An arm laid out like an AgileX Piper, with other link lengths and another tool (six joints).
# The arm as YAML. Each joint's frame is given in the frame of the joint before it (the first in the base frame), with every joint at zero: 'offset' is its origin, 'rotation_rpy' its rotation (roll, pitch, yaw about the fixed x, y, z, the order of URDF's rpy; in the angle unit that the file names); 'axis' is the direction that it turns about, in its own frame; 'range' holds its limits. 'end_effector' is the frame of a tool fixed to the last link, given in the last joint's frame.
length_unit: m
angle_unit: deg
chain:
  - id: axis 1
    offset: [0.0, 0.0, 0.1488]
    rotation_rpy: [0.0, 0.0, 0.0]
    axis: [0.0, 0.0, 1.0]
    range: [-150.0, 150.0]
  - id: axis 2
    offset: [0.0, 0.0, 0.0]
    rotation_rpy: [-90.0, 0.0, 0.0]
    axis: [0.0, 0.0, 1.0]
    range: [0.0, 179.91]
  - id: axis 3
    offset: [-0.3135, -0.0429, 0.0]
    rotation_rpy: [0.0, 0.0, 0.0]
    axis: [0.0, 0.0, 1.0]
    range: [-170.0, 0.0]
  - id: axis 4
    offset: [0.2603, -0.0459, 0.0]
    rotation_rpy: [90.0, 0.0, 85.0]
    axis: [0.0, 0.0, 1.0]
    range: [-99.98, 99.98]
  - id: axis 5
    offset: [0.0, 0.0, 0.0]
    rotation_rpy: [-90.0, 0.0, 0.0]
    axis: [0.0, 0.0, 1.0]
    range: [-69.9, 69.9]
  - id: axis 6
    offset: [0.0, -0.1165, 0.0]
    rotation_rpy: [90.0, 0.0, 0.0]
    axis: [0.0, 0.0, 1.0]
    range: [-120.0, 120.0]
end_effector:
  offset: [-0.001, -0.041, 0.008]
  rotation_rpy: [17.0, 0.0, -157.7]
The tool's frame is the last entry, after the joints.
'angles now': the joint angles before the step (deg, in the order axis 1, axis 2, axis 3, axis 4, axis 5, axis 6). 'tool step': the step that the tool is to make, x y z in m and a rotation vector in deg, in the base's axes. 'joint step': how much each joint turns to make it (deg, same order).
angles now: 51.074, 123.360, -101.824, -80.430, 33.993, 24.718
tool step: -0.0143, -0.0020, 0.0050, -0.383, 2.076, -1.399
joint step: 1.503, -2.021, 1.442, 4.445, 2.788, -2.812
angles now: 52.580, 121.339, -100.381, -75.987, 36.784, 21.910
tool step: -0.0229, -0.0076, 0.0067, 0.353, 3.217, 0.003
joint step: 1.687, -4.367, 4.506, 4.713, 1.233, -1.967
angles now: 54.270, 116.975, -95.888, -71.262, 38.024, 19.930
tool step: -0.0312, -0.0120, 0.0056, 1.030, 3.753, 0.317
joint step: 2.298, -5.767, 6.459, 4.392, 1.014, -0.393
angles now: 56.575, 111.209, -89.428, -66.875, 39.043, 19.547
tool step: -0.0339, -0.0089, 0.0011, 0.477, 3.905, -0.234
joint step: 3.246, -4.805, 5.313, 4.501, 2.550, -0.088
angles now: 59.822, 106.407, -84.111, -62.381, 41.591, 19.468
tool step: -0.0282, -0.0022, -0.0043, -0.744, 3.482, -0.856
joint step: 3.469, -2.362, 2.720, 3.952, 3.844, -0.095
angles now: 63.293, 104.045, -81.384, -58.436, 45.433, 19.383
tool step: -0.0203, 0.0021, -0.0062, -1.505, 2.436, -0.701
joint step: 2.892, -0.627, 1.046, 2.652, 3.545, -0.093
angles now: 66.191, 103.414, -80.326, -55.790, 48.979, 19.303
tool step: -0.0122, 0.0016, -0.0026, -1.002, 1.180, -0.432
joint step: 1.809, -0.238, 0.320, 1.338, 2.313, 0.034
